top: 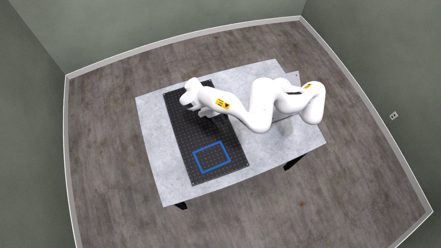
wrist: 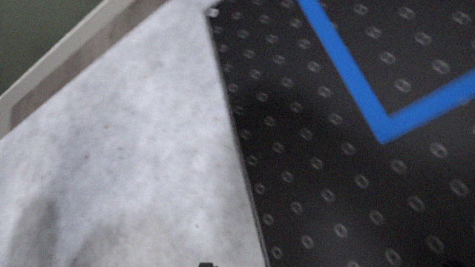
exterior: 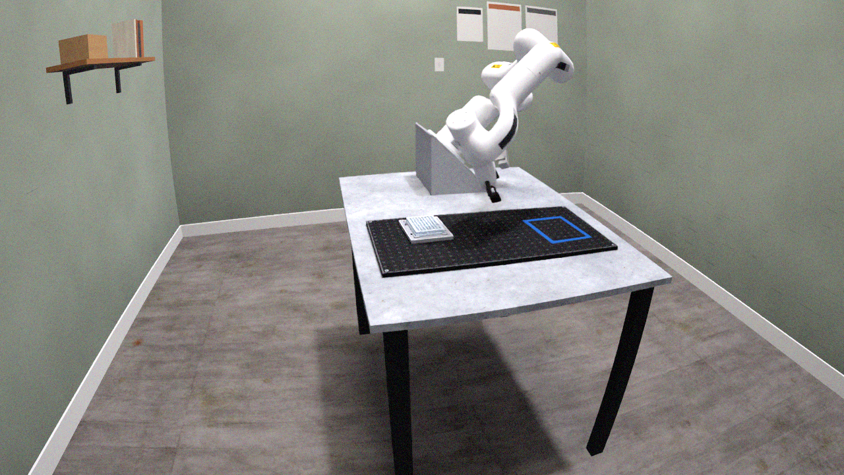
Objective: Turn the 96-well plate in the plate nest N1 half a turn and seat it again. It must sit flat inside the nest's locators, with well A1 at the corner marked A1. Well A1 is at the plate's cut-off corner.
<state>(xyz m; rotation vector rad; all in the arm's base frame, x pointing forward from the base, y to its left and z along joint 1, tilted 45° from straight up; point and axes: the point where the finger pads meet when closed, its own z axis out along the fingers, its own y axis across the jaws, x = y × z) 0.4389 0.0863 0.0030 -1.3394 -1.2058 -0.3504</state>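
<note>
Now: the 96-well plate 230 mm to the right of my hand, 90 mm below it and 60 mm ahead of it. From my hand the other things lie so: slotted fixture plate (230 mm to the right, 100 mm below, 60 mm ahead).
</note>
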